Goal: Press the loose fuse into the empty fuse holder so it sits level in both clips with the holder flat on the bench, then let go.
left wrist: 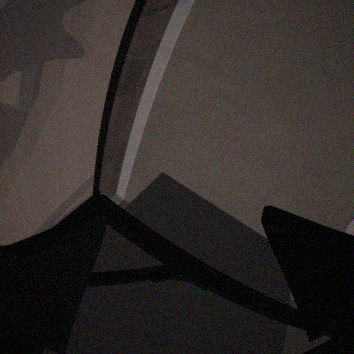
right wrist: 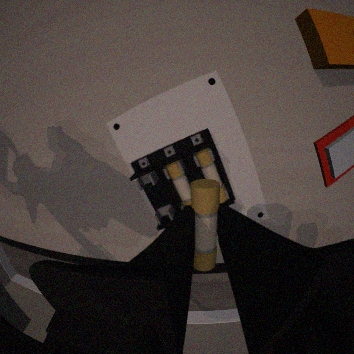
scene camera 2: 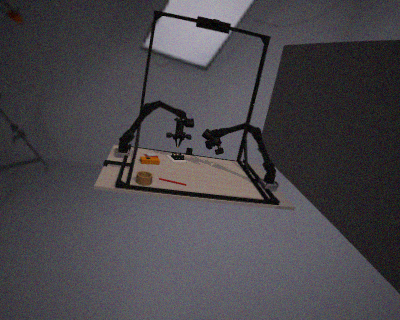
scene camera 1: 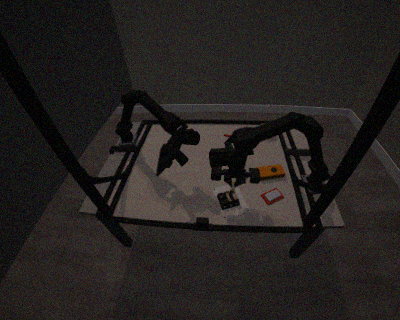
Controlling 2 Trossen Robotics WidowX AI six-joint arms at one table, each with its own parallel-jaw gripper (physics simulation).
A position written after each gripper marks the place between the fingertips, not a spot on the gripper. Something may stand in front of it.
Note:
The left gripper [left wrist: 186,215] is open and holds nothing. The table carries an orange block [right wrist: 320,33]. Also in view: the right gripper [scene camera 1: 232,186].
The right gripper shows as well in the right wrist view [right wrist: 203,211]. The left wrist view does not show the orange block: it is out of frame.

